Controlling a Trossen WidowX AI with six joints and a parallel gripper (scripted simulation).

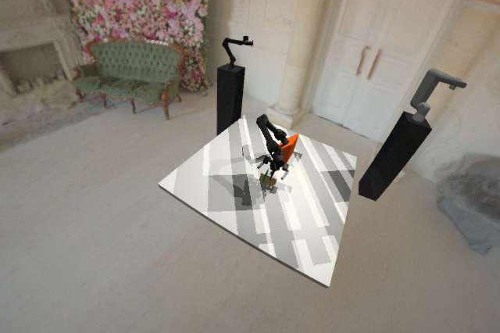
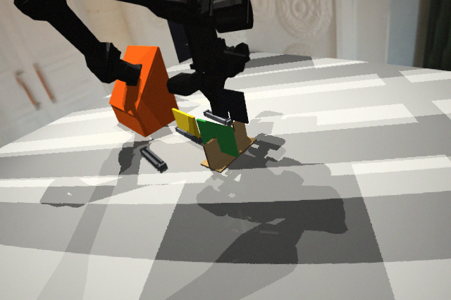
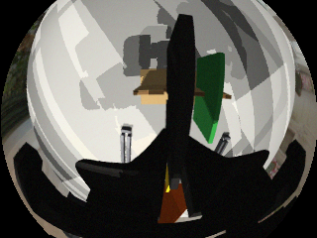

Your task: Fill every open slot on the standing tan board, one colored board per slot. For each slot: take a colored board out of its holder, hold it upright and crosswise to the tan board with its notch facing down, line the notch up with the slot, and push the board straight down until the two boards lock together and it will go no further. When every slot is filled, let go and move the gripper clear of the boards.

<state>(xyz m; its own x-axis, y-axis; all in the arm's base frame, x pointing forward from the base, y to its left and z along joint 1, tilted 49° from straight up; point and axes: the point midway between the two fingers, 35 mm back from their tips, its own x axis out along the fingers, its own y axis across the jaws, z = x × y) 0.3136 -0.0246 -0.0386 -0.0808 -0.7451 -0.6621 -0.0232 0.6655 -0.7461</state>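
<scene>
The black board is 3 cm ahead of my gripper tip. Also, from my gripper tip: tan board (3 cm ahead, 2 cm to the right, 7 cm below); then yellow board (12 cm behind, 2 cm to the right, 7 cm below); then green board (3 cm ahead, 5 cm to the right, 5 cm below).
</scene>
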